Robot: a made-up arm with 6 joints.
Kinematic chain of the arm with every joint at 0, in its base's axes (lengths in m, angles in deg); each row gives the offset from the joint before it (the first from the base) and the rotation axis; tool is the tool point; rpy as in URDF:
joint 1: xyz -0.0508 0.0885 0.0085 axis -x
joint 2: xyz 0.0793 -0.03 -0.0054 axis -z
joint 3: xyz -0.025 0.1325 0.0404 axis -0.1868 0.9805 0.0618
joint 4: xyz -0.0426 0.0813 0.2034 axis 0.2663 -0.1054 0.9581
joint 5: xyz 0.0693 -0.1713 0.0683 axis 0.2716 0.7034 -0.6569
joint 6: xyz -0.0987 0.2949 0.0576 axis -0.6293 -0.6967 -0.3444
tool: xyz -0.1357 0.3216 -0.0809 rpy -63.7 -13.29 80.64
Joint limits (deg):
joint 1: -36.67..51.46
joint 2: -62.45..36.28
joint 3: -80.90..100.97
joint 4: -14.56..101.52
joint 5: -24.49..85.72
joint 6: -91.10..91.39
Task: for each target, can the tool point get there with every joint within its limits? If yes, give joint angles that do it. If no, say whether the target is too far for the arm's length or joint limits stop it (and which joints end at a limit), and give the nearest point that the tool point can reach.
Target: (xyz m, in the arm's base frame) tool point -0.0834 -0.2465 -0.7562
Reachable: no: joint limits stop it (at a limit: joint 1, joint 2, joint 3, joint 5) | nearest point -0.0822 -0.1681 -0.6951 | short by 0.099 m
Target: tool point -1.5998 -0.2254 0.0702
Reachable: no: too far | nearest point -0.9614 -0.1262 0.0583 | short by 0.646 m
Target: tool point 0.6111 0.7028 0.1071
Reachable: yes | joints -1.00 -4.43 48.00 7.02 71.06 -33.82
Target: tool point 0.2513 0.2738 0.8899
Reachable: yes | joints -19.34 -1.19 3.29 49.12 65.94 -73.96
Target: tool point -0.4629 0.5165 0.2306
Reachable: yes | joints -16.64 -3.19 -42.96 63.25 33.46 39.62
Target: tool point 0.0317 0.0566 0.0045
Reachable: no: joint limits stop it (at a limit: joint 1, joint 4, joint 5, joint 6) | nearest point 0.0730 0.0104 -0.2512 | short by 0.263 m
